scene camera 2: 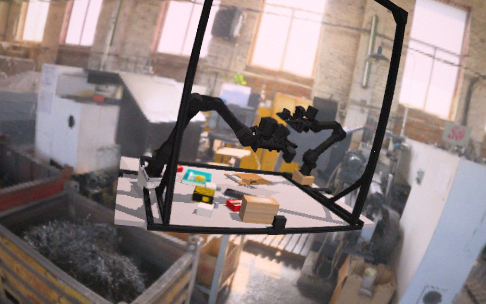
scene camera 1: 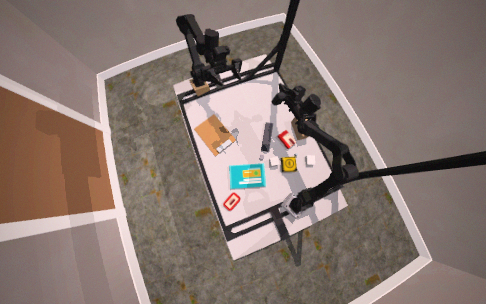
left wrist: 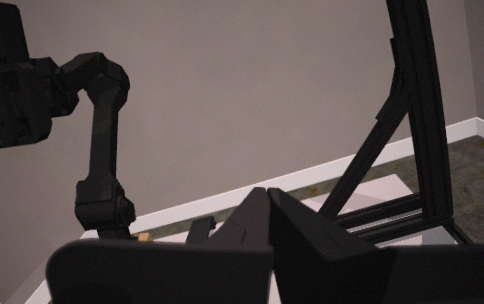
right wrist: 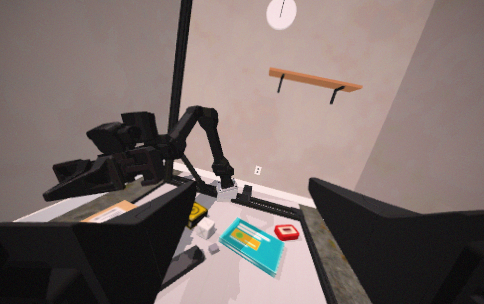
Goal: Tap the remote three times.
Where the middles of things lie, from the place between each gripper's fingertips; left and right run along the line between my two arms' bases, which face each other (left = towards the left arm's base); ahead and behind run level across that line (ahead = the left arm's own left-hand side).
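Labels:
My left hand is 29 cm above the remote [right wrist: 181,264], 12 cm to the right of it and 12 cm short of it. The clipboard [scene camera 1: 215,135] is 29 cm below that same left hand, and it lies 38 cm ahead of the hand and 9 cm to the right of it.
From my right hand I find the clipboard 380 mm below, 20 mm to the right and 160 mm ahead. The remote is 380 mm below my right hand too, 100 mm behind it and 200 mm to the left of it.

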